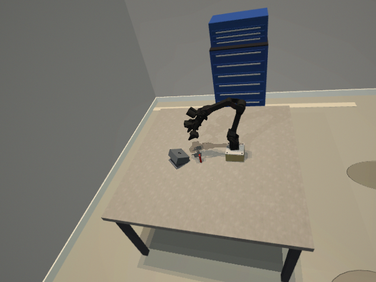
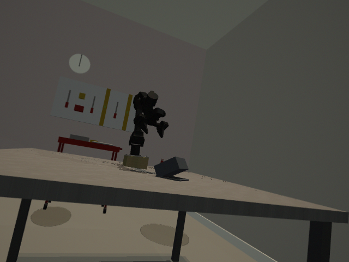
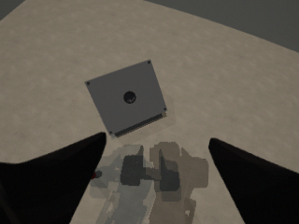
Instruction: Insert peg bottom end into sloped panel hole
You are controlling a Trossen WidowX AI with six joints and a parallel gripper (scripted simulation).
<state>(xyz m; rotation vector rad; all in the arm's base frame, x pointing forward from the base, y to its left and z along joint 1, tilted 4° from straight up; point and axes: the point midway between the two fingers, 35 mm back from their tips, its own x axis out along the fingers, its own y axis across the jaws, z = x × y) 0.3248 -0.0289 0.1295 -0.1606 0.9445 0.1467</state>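
Now: the round red peg 80 mm behind my gripper tip, 100 mm to the left of it and 130 mm below it. Also, from my gripper tip: thin dark base plate: 110 mm ahead, 80 mm to the left, 180 mm below; grey sloped panel: 90 mm ahead, 70 mm to the left, 140 mm below.
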